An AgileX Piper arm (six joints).
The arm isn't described. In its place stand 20 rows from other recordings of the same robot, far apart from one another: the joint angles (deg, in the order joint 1, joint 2, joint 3, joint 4, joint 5, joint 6), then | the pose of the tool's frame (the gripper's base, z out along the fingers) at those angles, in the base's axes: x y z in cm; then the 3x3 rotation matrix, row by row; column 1 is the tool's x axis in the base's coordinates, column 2 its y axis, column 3 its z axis.
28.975, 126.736, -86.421, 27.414, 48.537, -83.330 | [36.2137 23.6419 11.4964], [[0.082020 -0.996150 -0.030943], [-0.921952 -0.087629 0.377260], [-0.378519 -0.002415 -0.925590]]
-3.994, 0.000, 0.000, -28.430, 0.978, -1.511 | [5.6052 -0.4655 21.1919], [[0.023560 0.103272 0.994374], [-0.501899 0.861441 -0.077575], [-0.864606 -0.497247 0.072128]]
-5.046, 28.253, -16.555, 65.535, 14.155, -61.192 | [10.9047 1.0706 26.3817], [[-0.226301 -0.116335 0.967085], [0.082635 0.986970 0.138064], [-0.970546 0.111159 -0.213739]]
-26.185, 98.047, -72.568, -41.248, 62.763, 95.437 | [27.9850 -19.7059 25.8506], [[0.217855 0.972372 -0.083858], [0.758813 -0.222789 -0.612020], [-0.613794 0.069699 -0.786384]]
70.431, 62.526, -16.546, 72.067, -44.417, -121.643 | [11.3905 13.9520 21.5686], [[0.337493 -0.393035 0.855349], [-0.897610 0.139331 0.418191], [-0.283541 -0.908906 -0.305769]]
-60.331, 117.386, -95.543, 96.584, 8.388, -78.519 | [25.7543 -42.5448 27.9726], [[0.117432 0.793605 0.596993], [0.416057 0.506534 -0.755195], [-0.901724 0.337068 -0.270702]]
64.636, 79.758, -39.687, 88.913, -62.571, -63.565 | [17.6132 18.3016 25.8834], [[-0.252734 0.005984 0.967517], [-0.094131 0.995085 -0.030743], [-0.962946 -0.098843 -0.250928]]
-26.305, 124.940, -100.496, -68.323, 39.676, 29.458 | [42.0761 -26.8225 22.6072], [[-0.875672 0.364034 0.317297], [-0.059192 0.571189 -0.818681], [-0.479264 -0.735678 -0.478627]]
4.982, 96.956, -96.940, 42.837, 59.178, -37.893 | [36.5834 8.5226 38.9276], [[-0.595594 -0.618750 0.512266], [-0.228044 0.741716 0.630756], [-0.770236 0.258855 -0.582864]]
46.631, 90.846, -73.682, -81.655, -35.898, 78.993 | [21.3107 30.2478 36.5473], [[-0.060991 -0.989054 0.134358], [-0.079948 0.139017 0.987058], [-0.994931 0.049460 -0.087552]]
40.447, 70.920, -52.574, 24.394, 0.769, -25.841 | [21.3902 18.3011 34.3913], [[-0.168181 -0.657289 0.734633], [-0.176598 0.753282 0.633545], [-0.969808 -0.023184 -0.242764]]
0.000, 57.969, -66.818, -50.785, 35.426, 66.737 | [20.1140 -4.0868 44.9606], [[-0.003258 0.477019 0.878887], [0.331483 0.829715 -0.449101], [-0.943455 0.289874 -0.160827]]
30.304, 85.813, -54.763, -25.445, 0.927, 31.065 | [28.8663 16.7975 27.5928], [[-0.437524 -0.458561 0.773495], [-0.142225 0.884660 0.444015], [-0.887888 0.084258 -0.452279]]
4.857, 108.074, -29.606, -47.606, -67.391, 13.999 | [27.4726 8.5609 12.7927], [[-0.147471 -0.749128 0.645801], [-0.125325 0.661830 0.739104], [-0.981094 0.028061 -0.191485]]
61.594, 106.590, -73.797, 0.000, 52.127, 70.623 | [17.3936 32.1607 19.5538], [[-0.985174 0.150012 0.083232], [0.161436 0.974810 0.153896], [-0.058049 0.165051 -0.984575]]
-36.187, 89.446, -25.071, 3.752, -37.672, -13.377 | [21.3321 -16.0562 16.7459], [[-0.406331 0.555675 0.725341], [0.073642 0.811161 -0.580167], [-0.910754 -0.182325 -0.370521]]
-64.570, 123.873, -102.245, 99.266, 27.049, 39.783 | [25.8277 -44.8083 26.8431], [[0.464365 -0.418044 0.780771], [0.356490 -0.718784 -0.596878], [0.810728 0.555507 -0.184750]]
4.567, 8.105, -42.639, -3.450, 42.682, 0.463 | [-0.3630 -0.4014 37.2684], [[-0.052458 -0.040877 0.997786], [-0.040476 0.998428 0.038776], [-0.997802 -0.038352 -0.054030]]
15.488, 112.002, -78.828, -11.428, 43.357, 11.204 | [39.1117 9.5533 18.6118], [[-0.920855 -0.176342 0.347749], [-0.204183 0.977907 -0.044794], [-0.332167 -0.112253 -0.936517]]
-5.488, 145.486, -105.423, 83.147, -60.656, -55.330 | [50.4490 -12.7590 10.7248], [[-0.064933 0.924352 0.375975], [0.185699 0.381382 -0.905574], [-0.980459 0.011016 -0.196416]]
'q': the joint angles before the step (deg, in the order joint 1, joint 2, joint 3, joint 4, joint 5, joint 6). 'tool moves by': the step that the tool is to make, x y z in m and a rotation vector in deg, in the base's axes. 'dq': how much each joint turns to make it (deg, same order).
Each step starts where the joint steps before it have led.
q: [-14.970, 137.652, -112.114, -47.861, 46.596, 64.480]
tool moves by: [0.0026, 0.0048, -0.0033, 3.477, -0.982, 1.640]
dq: [-0.004, 0.001, 0.097, 4.632, -2.109, -2.609]
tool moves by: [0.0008, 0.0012, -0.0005, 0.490, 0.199, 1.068]
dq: [0.005, 0.003, -0.022, 1.119, -0.527, -1.533]
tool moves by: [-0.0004, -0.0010, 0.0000, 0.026, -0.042, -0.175]
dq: [-0.117, -0.009, 0.018, -0.008, -0.004, 0.086]
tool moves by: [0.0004, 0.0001, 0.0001, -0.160, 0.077, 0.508]
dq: [0.001, 0.006, -0.011, 0.004, -0.249, -0.479]
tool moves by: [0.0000, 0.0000, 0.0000, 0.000, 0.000, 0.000]
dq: [0.000, 0.000, 0.000, 0.000, 0.000, 0.000]
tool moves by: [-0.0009, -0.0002, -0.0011, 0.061, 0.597, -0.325]
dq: [-0.007, 0.079, 0.011, 0.115, 0.594, -0.129]
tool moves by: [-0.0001, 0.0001, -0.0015, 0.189, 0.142, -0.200]
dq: [0.006, 0.151, -0.001, 0.127, 0.122, 0.115]
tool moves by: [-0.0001, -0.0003, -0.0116, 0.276, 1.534, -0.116]
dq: [-0.009, 1.262, -0.001, 0.001, 0.316, -0.120]
